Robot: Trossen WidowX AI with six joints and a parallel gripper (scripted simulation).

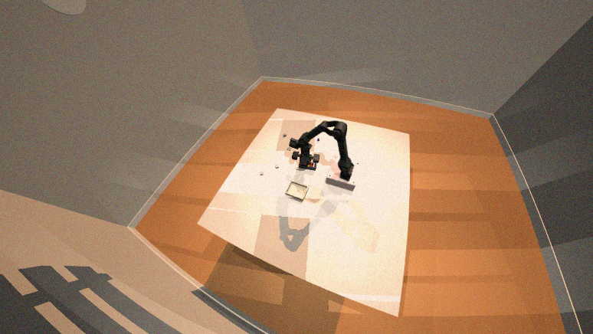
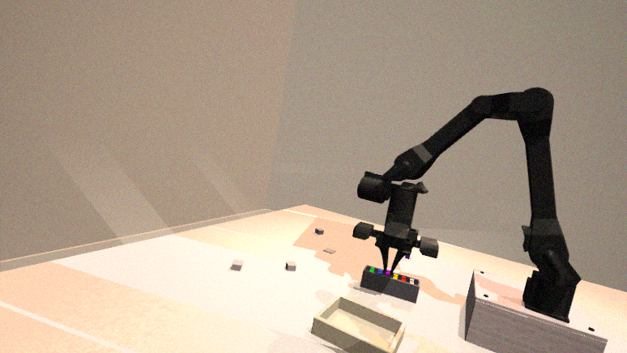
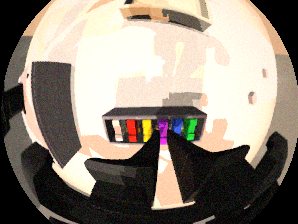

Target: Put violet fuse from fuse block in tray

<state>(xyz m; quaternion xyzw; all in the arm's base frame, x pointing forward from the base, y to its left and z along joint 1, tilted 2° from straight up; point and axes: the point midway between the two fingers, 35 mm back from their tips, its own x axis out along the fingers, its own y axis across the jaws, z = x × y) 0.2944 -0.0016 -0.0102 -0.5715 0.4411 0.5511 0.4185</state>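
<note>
Right now the tray is 4 cm behind my gripper tip, 21 cm to the left of it and 4 cm below it. Also, from my gripper tip: violet fuse (1 cm below).
</note>
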